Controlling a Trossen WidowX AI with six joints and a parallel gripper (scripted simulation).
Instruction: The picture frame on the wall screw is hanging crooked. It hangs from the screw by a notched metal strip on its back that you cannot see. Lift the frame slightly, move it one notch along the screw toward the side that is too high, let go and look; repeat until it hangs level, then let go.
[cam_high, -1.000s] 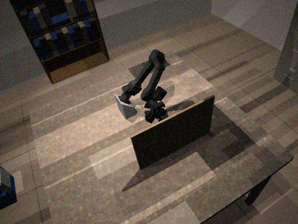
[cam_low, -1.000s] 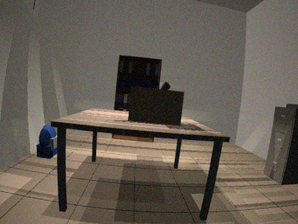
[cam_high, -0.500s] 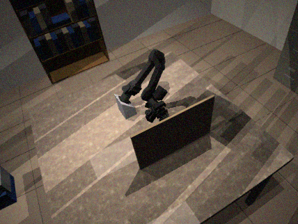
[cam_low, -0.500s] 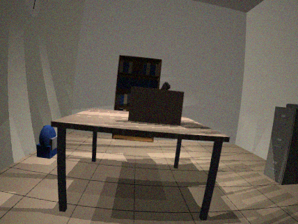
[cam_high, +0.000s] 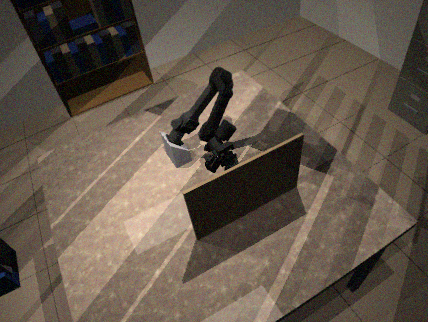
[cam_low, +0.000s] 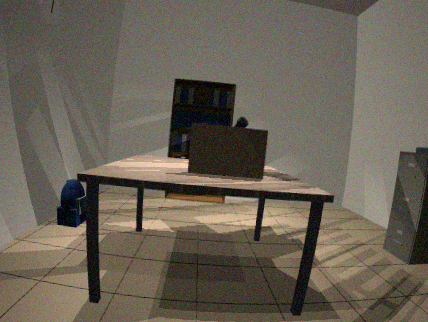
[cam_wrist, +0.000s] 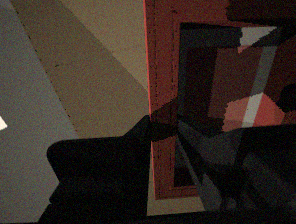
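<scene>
My gripper tip is 10 mm to the right of the picture frame and 50 mm above it. Round my gripper tip: wall panel 10 mm ahead, 20 mm to the left, 60 mm below.
</scene>
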